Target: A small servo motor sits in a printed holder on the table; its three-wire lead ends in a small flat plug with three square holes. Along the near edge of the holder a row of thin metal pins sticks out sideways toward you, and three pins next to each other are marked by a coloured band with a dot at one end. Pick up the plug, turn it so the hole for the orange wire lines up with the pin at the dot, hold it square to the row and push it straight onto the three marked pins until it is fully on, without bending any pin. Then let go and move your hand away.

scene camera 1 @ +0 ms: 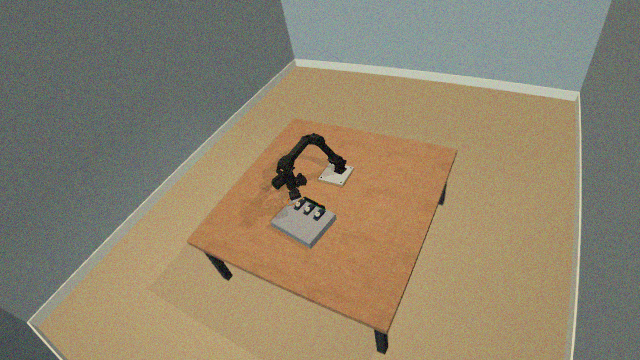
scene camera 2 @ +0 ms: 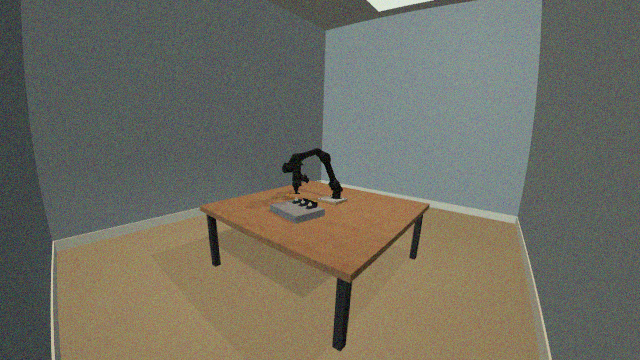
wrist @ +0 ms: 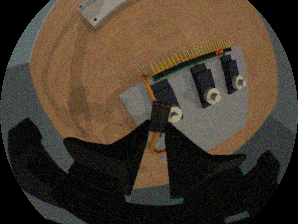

Observation:
In view: my gripper (wrist: 157, 124) and a grey printed holder (wrist: 207, 127).

